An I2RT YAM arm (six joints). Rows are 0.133 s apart.
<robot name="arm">
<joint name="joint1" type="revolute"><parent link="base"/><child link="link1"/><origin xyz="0 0 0.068" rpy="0 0 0"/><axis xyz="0 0 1"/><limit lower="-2.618" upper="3.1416"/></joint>
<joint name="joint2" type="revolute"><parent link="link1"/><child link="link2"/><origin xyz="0.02 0.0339 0.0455" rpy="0 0 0"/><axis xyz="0 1 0"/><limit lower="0" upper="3.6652"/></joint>
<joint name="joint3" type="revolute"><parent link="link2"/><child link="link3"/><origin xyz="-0.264 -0.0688 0" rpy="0 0 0"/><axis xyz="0 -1 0"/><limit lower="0" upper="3.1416"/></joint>
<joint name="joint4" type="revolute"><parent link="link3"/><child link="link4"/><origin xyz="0.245 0.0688 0.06" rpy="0 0 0"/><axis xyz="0 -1 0"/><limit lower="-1.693" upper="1.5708"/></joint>
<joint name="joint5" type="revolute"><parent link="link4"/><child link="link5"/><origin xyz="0.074 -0.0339 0.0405" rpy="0 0 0"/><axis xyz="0 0 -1"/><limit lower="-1.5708" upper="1.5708"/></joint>
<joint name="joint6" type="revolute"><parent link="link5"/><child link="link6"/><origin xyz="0.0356 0 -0.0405" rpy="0 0 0"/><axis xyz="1 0 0"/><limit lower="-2.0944" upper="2.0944"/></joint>
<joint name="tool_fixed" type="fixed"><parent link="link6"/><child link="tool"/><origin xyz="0 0 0" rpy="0 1.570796 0"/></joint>
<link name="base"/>
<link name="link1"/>
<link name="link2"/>
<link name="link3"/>
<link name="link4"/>
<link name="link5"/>
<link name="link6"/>
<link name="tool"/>
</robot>
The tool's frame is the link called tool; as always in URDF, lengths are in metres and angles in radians.
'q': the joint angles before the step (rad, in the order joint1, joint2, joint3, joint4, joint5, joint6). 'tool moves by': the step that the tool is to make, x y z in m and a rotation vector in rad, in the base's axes. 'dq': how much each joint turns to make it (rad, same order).
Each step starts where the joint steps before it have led.
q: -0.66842, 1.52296, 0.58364, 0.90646, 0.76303, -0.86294
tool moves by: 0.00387, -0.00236, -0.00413, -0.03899, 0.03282, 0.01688
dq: 0.00043, 0.04571, -0.00227, 0.09448, -0.01596, -0.07017
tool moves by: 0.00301, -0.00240, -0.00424, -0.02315, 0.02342, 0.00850
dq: -0.00094, 0.03820, 0.00164, 0.06225, -0.01030, -0.04398
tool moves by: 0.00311, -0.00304, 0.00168, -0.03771, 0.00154, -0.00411
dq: -0.00140, 0.02912, 0.01253, 0.06660, 0.00075, -0.04138
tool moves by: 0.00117, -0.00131, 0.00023, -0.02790, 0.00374, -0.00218
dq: -0.00108, 0.01998, 0.00273, 0.05358, -0.00150, -0.03262
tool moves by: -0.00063, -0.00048, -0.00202, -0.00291, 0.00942, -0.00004
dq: -0.00275, 0.00745, -0.00421, 0.01309, -0.00372, -0.01042
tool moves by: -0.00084, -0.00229, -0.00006, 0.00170, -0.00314, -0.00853
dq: -0.00719, 0.00304, 0.00399, -0.00236, 0.00174, 0.00417
